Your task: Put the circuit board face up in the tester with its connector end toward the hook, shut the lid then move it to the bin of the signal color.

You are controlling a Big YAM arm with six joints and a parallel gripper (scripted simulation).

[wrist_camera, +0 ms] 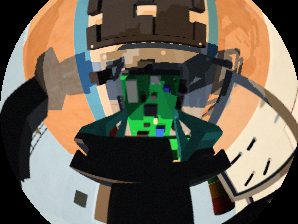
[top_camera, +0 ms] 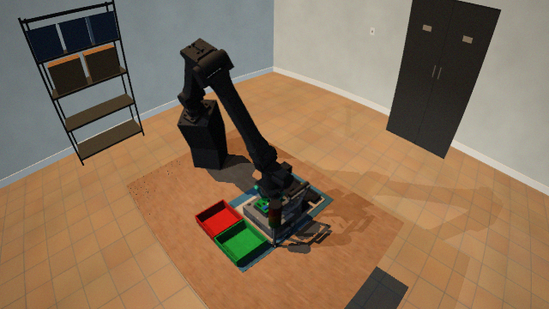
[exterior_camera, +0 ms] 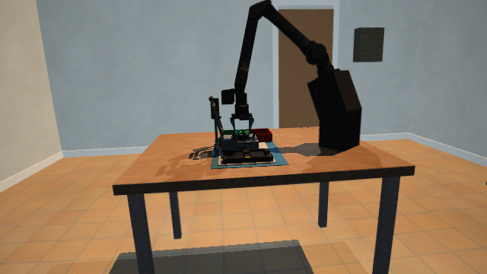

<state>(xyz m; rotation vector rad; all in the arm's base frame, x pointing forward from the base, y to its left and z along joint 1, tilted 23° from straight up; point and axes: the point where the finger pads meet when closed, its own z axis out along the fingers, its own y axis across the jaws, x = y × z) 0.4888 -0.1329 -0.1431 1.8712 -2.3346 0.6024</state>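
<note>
Now: hand right at the green circuit board. The rest, counted from my hand: green bin (21 cm to the right, 8 cm below, 1 cm behind); then tester lid (12 cm ahead, 9 cm above, 3 cm to the right); then red bin (17 cm to the right, 15 cm behind, 8 cm below).
</note>
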